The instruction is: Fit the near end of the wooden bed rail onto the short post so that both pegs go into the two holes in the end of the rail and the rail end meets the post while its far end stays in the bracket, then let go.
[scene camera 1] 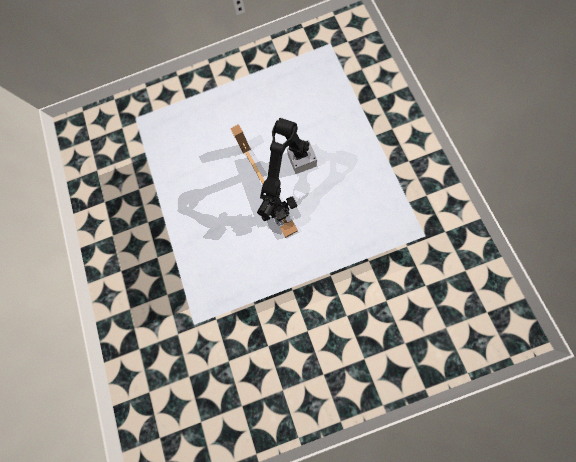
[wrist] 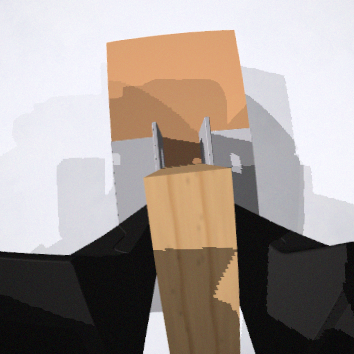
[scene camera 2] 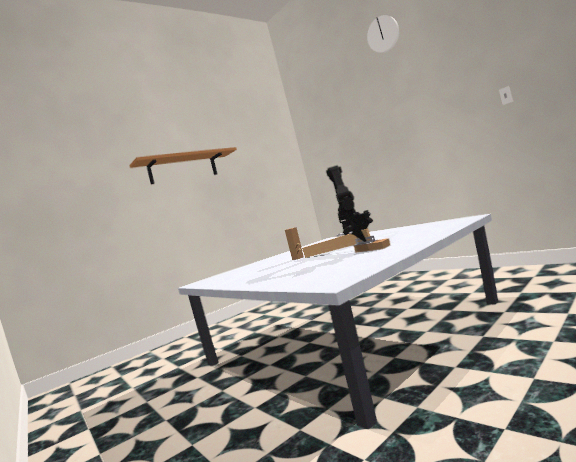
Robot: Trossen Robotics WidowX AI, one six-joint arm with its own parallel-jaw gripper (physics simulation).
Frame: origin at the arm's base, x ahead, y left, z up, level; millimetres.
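Seen in the pictures: gripper, fingertip midpoint: (wrist: 187,206) (scene camera 2: 367,240); arm's base, origin of the base link: (scene camera 1: 300,152).
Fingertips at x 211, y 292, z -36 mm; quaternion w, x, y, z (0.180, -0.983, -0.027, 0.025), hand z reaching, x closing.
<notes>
Pixels of each thing's top centre, then the offset from my fingertips to it. "*": a spot on its surface instead.
- short post, surface spot: (scene camera 1: 236,130) * dz +136, dx +69, dy -478 mm
- wooden base, middle of its top: (wrist: 183,167) (scene camera 2: 371,241) (scene camera 1: 284,220) dz -8, dx -3, dy +20 mm
The wooden bed rail (scene camera 1: 256,167) (scene camera 2: 327,245) (wrist: 187,295) runs from the short post to the bracket. The short post (scene camera 1: 236,130) (scene camera 2: 292,242) stands upright, its pegs facing the rail; a narrow gap shows between post and rail end in scene camera 2. The bracket has a wooden base (scene camera 1: 289,230) (scene camera 2: 372,246) (wrist: 172,60) with a grey metal plate and two upright cheeks. The rail's far end shows at the cheeks, partly covering them; its depth between them is hidden. My gripper (scene camera 1: 283,218) (scene camera 2: 363,237) (wrist: 187,206) is shut on the rail near the bracket end.
The objects stand on a white table (scene camera 1: 320,80) (scene camera 2: 260,295). The arm's grey base (scene camera 1: 303,161) is on the table beside the rail. My arm reaches over the rail and casts shadows. A wooden wall shelf (scene camera 2: 185,156) hangs on the wall behind.
</notes>
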